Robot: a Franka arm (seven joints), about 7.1 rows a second.
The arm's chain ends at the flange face. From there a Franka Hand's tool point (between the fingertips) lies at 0.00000 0.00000 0.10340 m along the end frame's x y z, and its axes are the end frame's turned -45 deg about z.
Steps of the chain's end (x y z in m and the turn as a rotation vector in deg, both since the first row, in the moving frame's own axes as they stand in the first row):
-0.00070, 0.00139, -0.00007, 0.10, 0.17, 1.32
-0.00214, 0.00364, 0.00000, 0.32, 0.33, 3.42
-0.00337, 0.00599, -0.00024, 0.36, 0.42, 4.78
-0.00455, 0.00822, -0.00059, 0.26, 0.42, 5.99
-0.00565, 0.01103, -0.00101, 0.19, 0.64, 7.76
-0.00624, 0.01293, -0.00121, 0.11, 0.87, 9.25
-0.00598, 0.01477, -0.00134, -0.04, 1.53, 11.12
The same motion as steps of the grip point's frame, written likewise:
-0.00113, 0.00058, -0.00007, -0.05, 0.19, 1.32
-0.00326, 0.00110, 0.00000, -0.01, 0.46, 3.42
-0.00563, 0.00197, -0.00024, -0.04, 0.55, 4.78
-0.00817, 0.00284, -0.00059, -0.11, 0.48, 5.99
-0.01078, 0.00445, -0.00102, -0.32, 0.59, 7.76
-0.01239, 0.00580, -0.00122, -0.54, 0.69, 9.25
-0.01298, 0.00839, -0.00138, -1.11, 1.05, 11.12

